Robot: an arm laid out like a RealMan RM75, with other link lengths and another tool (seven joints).
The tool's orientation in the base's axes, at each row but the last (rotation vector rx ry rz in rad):
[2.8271 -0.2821 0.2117]
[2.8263 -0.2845 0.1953]
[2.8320 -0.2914 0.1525]
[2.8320 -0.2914 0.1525]
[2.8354 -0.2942 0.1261]
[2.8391 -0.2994 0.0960]
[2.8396 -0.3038 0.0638]
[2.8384 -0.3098 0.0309]
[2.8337 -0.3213 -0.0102]
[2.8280 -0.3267 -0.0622]
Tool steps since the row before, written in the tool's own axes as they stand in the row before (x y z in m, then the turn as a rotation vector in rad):
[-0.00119 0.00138 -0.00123 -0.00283 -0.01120 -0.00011]
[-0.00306 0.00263 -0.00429 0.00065 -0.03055 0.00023]
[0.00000 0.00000 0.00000 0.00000 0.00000 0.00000]
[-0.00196 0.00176 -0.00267 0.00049 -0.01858 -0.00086]
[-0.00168 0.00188 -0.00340 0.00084 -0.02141 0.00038]
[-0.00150 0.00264 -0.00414 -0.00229 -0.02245 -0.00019]
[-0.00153 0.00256 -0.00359 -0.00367 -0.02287 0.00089]
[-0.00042 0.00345 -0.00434 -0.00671 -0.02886 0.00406]
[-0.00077 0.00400 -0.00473 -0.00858 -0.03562 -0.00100]
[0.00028 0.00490 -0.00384 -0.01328 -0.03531 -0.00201]
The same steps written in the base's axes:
[-0.00159 -0.00072 0.00133 -0.00036 0.01103 -0.00343]
[-0.00398 -0.00064 0.00429 0.00719 0.02846 -0.00850]
[0.00000 0.00000 0.00000 0.00000 0.00000 0.00000]
[-0.00249 -0.00050 0.00276 0.00439 0.01759 -0.00420]
[-0.00223 -0.00046 0.00357 0.00541 0.01981 -0.00612]
[-0.00218 -0.00100 0.00454 0.00255 0.02156 -0.00616]
[-0.00209 -0.00107 0.00403 0.00131 0.02192 -0.00741]
[-0.00111 -0.00191 0.00510 -0.00041 0.02727 -0.01227]
[-0.00144 -0.00223 0.00565 -0.00056 0.03542 -0.00940]
[-0.00050 -0.00354 0.00510 -0.00512 0.03650 -0.00829]

